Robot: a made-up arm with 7 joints. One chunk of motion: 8 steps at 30 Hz.
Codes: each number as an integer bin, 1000 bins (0 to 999) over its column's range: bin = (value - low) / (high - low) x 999, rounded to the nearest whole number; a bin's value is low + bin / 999 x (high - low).
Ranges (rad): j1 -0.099..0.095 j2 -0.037..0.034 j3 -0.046..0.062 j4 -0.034..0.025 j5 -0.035..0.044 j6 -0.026..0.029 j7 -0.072..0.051
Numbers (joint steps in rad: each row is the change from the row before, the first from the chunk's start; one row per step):
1: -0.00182 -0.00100 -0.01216 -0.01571 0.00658 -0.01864 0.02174
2: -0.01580 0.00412 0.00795 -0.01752 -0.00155 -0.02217 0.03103
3: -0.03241 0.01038 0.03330 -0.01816 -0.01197 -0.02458 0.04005
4: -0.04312 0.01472 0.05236 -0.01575 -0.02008 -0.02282 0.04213
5: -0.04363 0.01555 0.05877 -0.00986 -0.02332 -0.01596 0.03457
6: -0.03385 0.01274 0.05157 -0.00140 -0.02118 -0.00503 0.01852
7: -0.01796 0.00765 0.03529 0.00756 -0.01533 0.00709 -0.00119
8: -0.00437 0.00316 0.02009 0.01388 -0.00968 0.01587 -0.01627
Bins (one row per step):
1: 500 507 313 310 526 134 761
2: 428 579 499 279 423 70 837
3: 343 667 734 268 291 26 910
4: 288 728 910 309 189 58 927
5: 285 739 969 409 148 182 866
6: 335 700 903 552 175 381 735
7: 417 628 752 704 249 601 575
8: 487 565 611 811 320 761 453

